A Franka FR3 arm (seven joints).
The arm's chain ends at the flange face. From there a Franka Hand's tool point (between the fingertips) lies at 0.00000 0.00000 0.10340 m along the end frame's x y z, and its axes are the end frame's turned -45 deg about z.
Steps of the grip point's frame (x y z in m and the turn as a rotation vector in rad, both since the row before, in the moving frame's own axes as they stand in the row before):
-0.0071, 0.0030, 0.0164, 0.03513, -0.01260, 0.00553
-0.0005, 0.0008, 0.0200, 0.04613, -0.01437, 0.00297
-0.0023, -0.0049, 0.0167, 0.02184, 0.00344, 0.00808
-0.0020, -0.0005, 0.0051, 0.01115, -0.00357, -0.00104
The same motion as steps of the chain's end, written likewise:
0.0006, 0.0088, 0.0165, 0.01593, -0.03375, 0.00553
0.0046, 0.0032, 0.0201, 0.02246, -0.04278, 0.00297
-0.0038, 0.0000, 0.0167, 0.01788, -0.01301, 0.00808
-0.0007, 0.0016, 0.0051, 0.00536, -0.01041, -0.00104

